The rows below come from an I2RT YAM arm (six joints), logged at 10 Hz.
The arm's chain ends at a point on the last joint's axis. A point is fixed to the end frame.
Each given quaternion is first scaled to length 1.
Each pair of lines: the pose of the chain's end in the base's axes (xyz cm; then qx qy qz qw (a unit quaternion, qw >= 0)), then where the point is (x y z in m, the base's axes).
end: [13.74 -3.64 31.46 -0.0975 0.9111 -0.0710 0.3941]
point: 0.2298 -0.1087 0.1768
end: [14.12 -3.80 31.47 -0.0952 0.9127 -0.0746 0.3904]
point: 0.2320 -0.1117 0.1767
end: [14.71 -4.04 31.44 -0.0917 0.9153 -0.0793 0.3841]
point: 0.2354 -0.1161 0.1758
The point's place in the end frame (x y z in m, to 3 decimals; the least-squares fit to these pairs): 0.052 -0.053 0.165
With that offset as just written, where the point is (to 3 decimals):
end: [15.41 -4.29 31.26 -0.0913 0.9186 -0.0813 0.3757]
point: 0.240 -0.120 0.173
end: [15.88 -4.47 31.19 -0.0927 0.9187 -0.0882 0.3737]
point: 0.244 -0.124 0.173
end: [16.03 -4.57 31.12 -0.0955 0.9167 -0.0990 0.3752]
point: 0.246 -0.128 0.175
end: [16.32 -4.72 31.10 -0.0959 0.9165 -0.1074 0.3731]
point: 0.248 -0.132 0.175
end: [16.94 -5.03 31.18 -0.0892 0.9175 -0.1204 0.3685]
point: 0.251 -0.140 0.178
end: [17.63 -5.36 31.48 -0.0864 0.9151 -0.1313 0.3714]
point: 0.259 -0.146 0.183
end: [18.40 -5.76 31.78 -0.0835 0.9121 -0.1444 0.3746]
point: 0.266 -0.154 0.189
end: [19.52 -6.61 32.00 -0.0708 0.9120 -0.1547 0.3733]
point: 0.275 -0.167 0.192
